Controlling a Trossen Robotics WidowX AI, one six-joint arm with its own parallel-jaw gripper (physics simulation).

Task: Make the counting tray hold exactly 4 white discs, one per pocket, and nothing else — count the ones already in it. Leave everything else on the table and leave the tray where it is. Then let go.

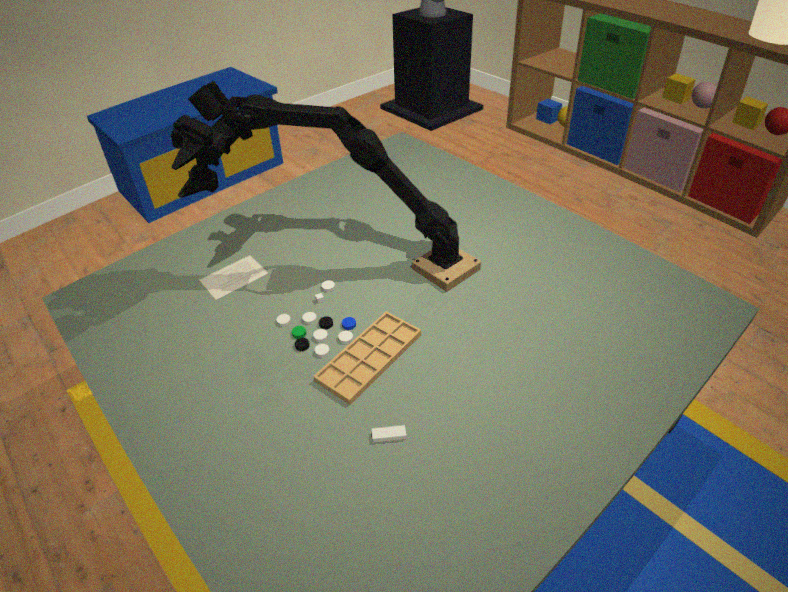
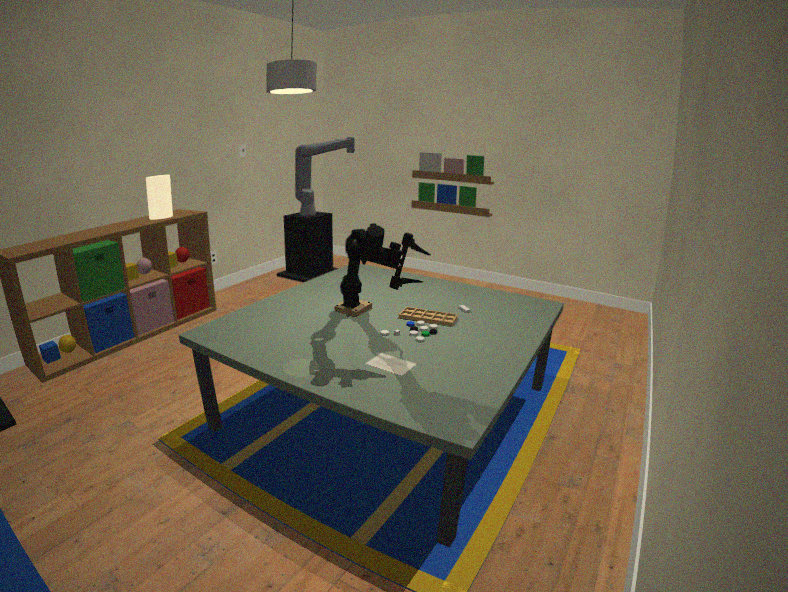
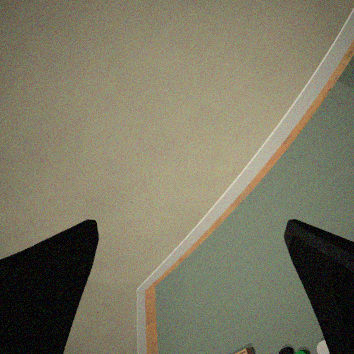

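The wooden counting tray (image 1: 384, 365) (image 2: 428, 321) (image 3: 245, 351) lies flat, with two rows of pockets; no disc shows in any pocket. Several loose white discs (image 1: 320, 334) (image 3: 322, 347) lie beside its long side, one white disc (image 1: 328, 284) (image 2: 384, 332) farther off towards the arm base. Among them lie two black discs (image 1: 325, 322) (image 1: 301, 344), a green disc (image 1: 298, 332) (image 2: 425, 333) and a blue disc (image 1: 348, 323) (image 2: 410, 323). My gripper (image 1: 178, 180) (image 2: 425, 267) (image 3: 195, 231) is open and empty, high above the table and away from the discs.
A small white cube (image 1: 318, 297) (image 2: 396, 332) lies near the farthest white disc. A white bar (image 1: 388, 434) (image 2: 464, 308) lies off the tray's other side. A pale flat sheet (image 1: 233, 277) (image 2: 390, 363) lies beyond the discs. The arm's wooden base (image 1: 447, 278) stands on the table.
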